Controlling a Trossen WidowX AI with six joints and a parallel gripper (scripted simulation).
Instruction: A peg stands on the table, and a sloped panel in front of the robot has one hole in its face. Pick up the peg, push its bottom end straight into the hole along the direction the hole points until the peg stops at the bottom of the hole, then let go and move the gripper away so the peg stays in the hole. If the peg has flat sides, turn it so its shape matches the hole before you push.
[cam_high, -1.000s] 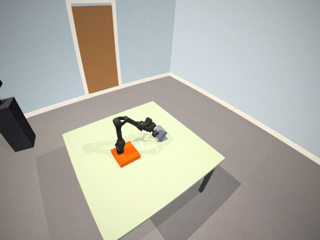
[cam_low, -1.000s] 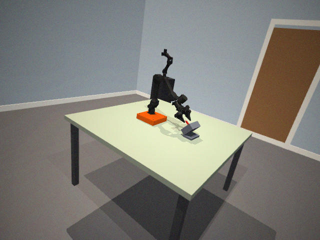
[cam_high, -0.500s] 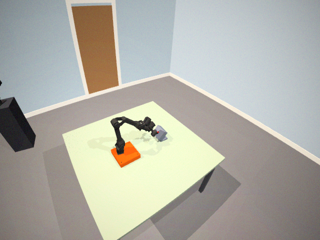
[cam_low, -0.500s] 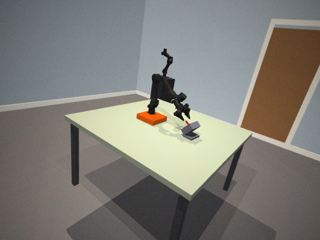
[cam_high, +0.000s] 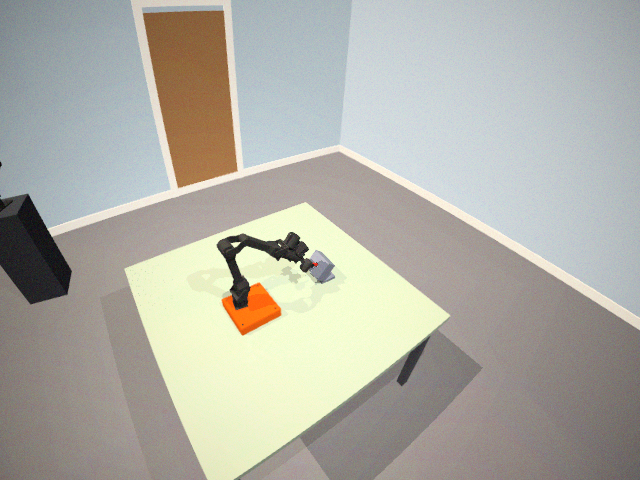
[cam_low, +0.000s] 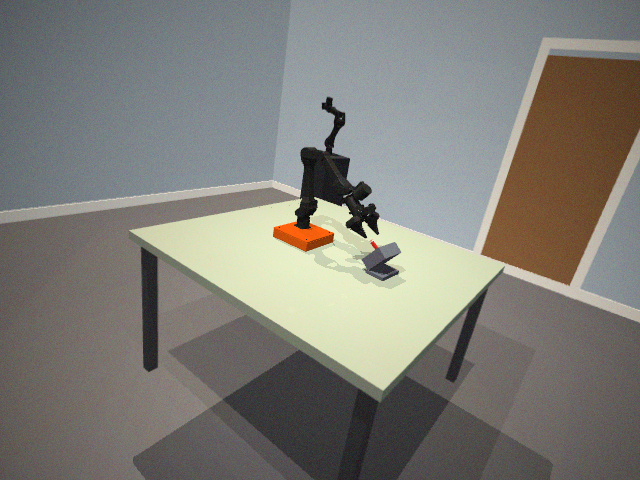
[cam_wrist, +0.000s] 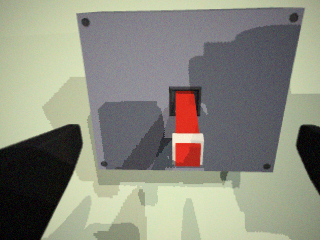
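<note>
The red square peg lies 20 mm ahead of my gripper tip and 30 mm below it. The rest, counted from my gripper tip: grey sloped panel: 70 mm ahead, 10 mm to the left, 70 mm below.
</note>
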